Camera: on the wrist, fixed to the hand. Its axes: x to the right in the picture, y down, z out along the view.
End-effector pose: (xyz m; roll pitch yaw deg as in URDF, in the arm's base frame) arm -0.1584 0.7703 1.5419 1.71 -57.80 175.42
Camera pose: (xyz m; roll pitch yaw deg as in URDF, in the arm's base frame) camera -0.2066 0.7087 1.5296 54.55 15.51 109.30
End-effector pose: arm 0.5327 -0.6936 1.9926 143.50 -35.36 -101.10
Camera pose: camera 0.5148 -0.6568 2.0604 138.07 8.76 -16.06
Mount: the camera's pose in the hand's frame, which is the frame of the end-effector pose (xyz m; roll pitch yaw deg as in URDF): 0.0126 0.0639 -0.0450 -6.81 26.49 -91.18
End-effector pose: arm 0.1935 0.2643 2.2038 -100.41 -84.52 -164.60
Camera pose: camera 0.1250 0.3033 2.2111 82.20 -4.21 31.53
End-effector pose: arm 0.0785 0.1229 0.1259 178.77 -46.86 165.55
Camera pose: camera 0.1186 0.1775 0.1668 123.79 -16.16 -84.74
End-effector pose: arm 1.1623 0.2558 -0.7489 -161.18 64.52 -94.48
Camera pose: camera 1.0856 0.2365 -0.7508 -114.92 -18.81 -46.51
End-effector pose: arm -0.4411 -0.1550 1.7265 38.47 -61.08 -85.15
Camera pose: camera -0.3632 -0.1505 1.7397 70.44 27.01 -113.50
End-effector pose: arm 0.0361 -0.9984 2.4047 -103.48 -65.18 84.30
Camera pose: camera 0.0996 -0.9523 2.3945 77.82 -23.09 -81.53
